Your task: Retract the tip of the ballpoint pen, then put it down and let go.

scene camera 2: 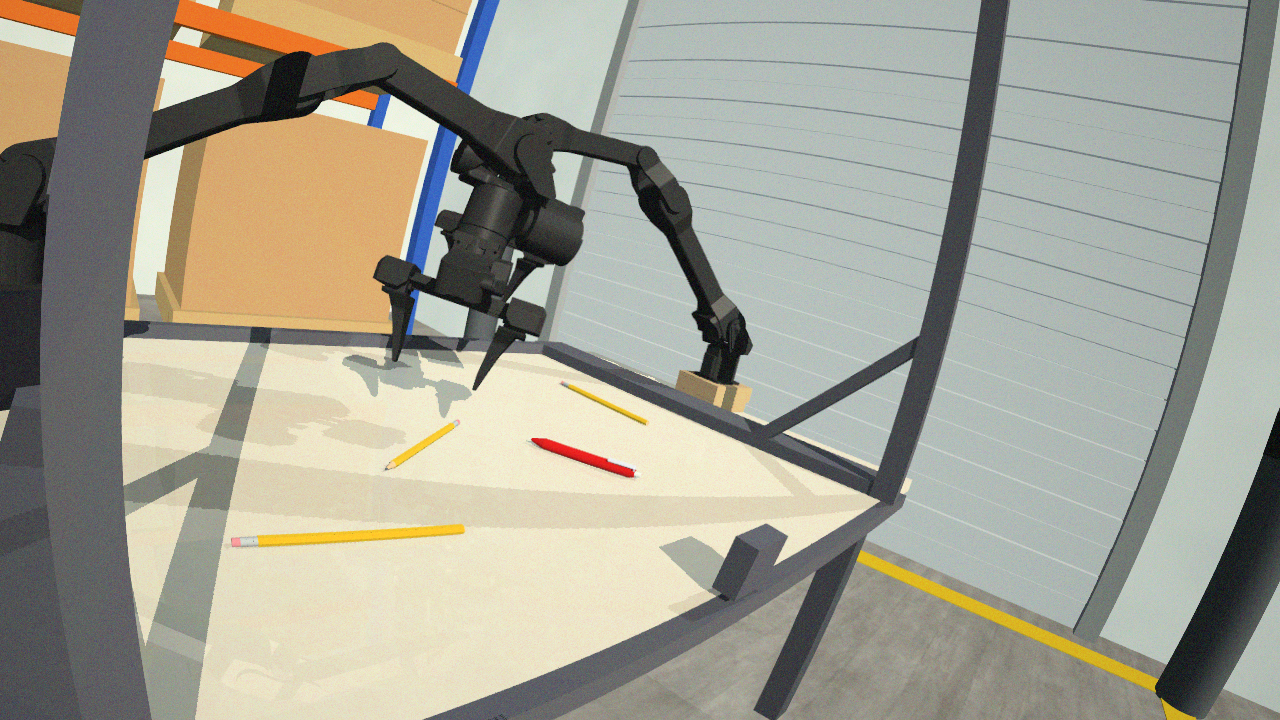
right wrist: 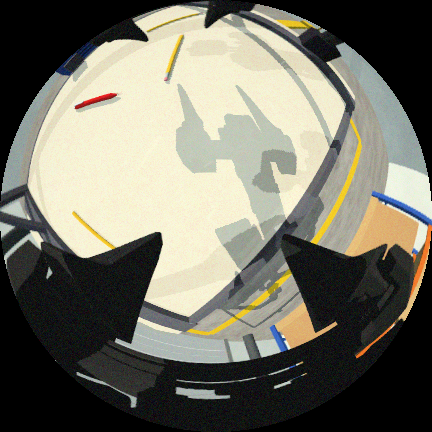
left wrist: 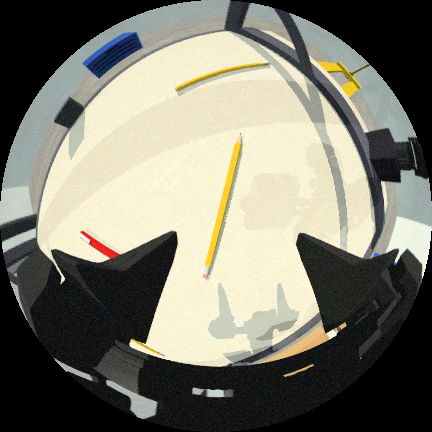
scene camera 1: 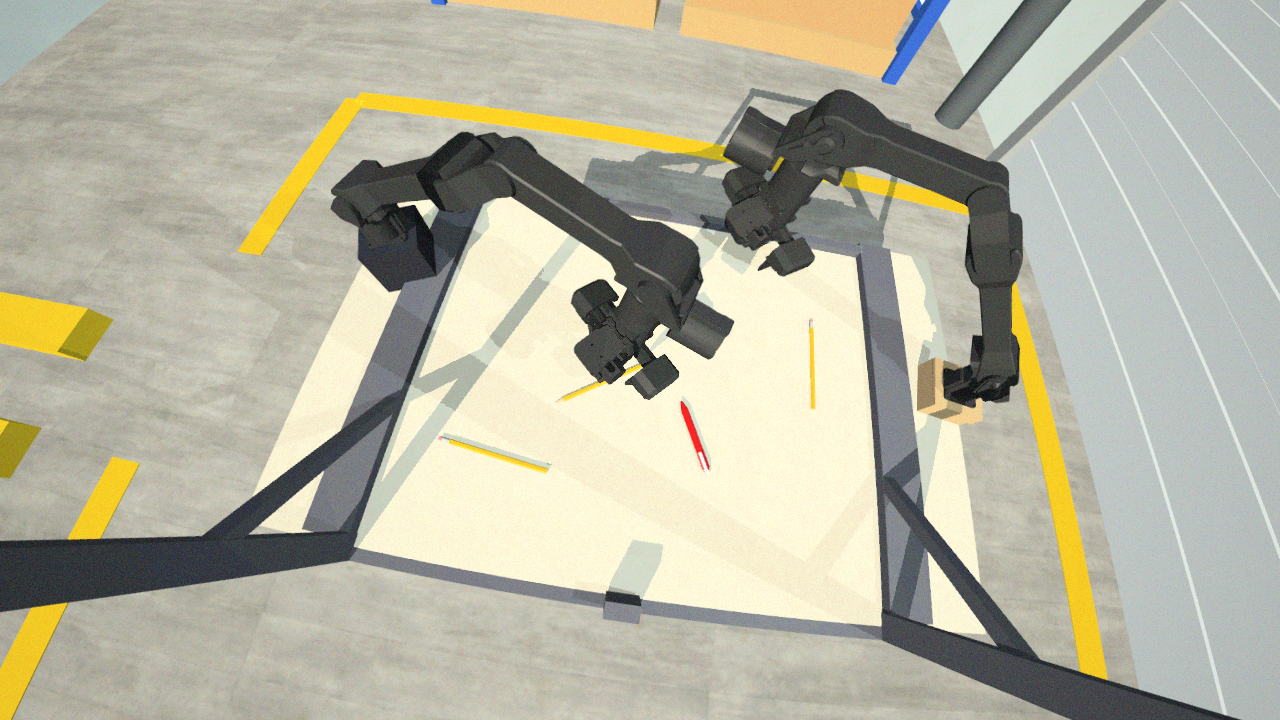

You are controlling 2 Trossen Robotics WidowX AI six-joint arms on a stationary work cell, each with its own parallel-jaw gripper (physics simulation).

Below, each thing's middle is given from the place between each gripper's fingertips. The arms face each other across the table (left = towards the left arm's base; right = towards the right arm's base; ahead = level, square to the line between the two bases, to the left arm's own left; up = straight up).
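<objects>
The red ballpoint pen [scene camera 2: 628,470] has my right hand 310 mm past it, 10 mm to the right of it and 120 mm above it. Measured from that same right hand, the tan block [scene camera 1: 930,393] is 460 mm to the right, 120 mm behind and 110 mm below, whereas the yellow pencil [left wrist: 234,157] lies 260 mm behind, 190 mm to the left and 130 mm below.
With my left hand, I find the yellow pencil 70 mm below it and 10 mm behind it. From my left hand the tan block is 640 mm to the right, 120 mm ahead and 50 mm below, and the red ballpoint pen is 170 mm to the right, 70 mm behind and 70 mm below.
</objects>
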